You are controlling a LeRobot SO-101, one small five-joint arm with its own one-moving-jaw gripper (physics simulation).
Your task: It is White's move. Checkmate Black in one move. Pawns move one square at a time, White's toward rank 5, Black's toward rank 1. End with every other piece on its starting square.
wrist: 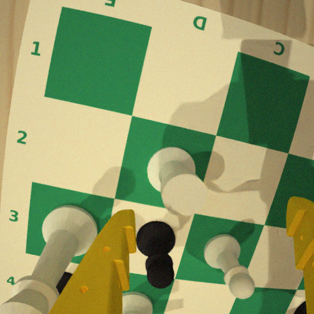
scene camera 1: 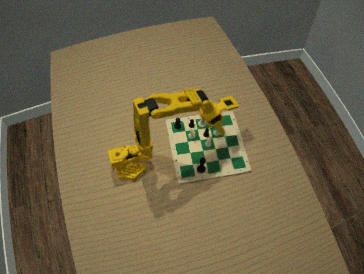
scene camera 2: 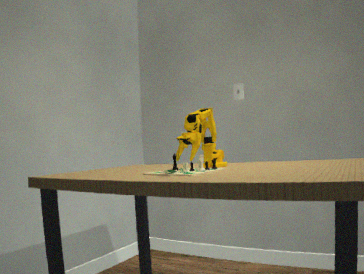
I see a chessboard (scene camera 1: 227,156), a white pawn (wrist: 221,251), a black pawn (wrist: 155,239) and a white rook (wrist: 171,170).
The chessboard shows as well in the wrist view (wrist: 95,95).
